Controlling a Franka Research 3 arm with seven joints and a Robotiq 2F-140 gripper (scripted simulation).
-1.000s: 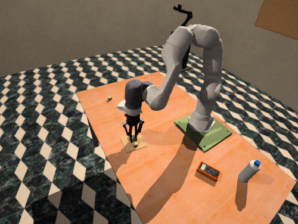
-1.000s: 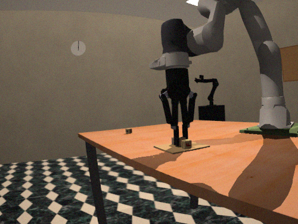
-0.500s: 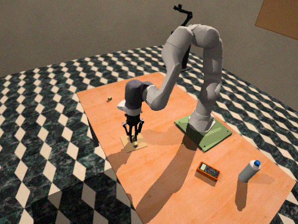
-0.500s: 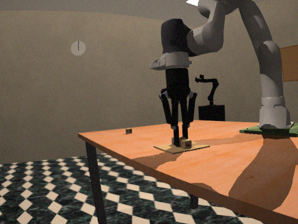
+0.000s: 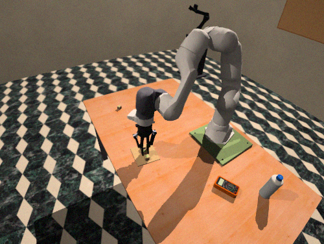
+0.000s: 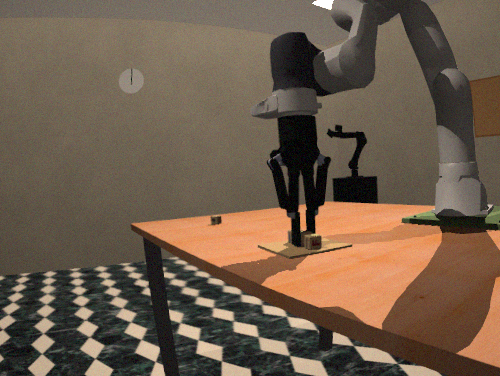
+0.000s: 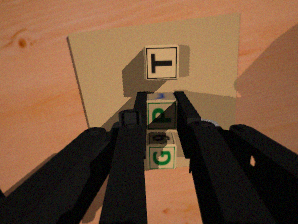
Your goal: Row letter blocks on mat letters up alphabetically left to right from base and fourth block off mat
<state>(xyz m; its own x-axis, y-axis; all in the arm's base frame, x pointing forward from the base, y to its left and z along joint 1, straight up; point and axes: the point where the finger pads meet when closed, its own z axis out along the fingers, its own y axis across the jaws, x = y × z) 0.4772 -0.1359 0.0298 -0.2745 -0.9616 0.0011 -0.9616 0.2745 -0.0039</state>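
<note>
Now: the tan mat 4 cm below my hand. Also, from my hand: multimeter 24 cm behind, 44 cm to the left, 2 cm below.
</note>
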